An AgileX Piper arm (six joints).
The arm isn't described. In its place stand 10 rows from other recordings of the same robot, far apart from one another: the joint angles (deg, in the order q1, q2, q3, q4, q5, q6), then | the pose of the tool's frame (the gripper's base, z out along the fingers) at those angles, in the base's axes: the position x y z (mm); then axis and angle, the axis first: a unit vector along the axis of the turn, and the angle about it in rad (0 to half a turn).
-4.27, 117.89, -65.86, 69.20, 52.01, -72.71 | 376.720, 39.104, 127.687, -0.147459, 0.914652, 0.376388, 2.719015
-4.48, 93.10, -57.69, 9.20, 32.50, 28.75 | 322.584, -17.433, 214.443, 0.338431, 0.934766, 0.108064, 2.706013
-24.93, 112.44, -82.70, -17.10, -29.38, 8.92 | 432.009, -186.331, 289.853, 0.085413, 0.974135, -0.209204, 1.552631
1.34, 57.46, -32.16, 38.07, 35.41, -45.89 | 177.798, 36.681, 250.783, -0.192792, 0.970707, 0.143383, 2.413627
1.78, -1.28, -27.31, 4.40, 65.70, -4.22 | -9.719, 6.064, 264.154, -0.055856, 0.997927, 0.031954, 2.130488
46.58, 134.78, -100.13, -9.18, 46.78, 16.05 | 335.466, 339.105, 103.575, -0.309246, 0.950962, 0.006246, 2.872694
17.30, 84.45, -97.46, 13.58, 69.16, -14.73 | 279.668, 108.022, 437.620, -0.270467, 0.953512, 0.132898, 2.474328
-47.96, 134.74, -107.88, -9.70, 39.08, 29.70 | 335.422, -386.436, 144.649, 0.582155, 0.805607, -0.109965, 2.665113
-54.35, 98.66, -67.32, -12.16, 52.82, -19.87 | 181.669, -279.489, 216.878, 0.240193, 0.962183, -0.128495, 3.100503
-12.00, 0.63, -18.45, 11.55, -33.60, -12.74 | -10.531, -8.070, 357.089, 0.229585, 0.873637, -0.429009, 0.671693
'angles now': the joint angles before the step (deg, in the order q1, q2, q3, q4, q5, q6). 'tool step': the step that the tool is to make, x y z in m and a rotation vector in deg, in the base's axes. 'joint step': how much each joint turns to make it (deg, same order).
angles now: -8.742, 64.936, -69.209, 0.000, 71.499, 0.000
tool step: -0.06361, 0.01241, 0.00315, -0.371, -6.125, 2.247
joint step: 0.001, -14.247, 7.709, 1.719, 0.459, -2.172
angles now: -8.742, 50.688, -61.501, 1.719, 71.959, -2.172
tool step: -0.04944, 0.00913, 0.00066, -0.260, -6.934, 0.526
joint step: -0.003, -11.594, 4.365, 0.998, 0.345, -0.231
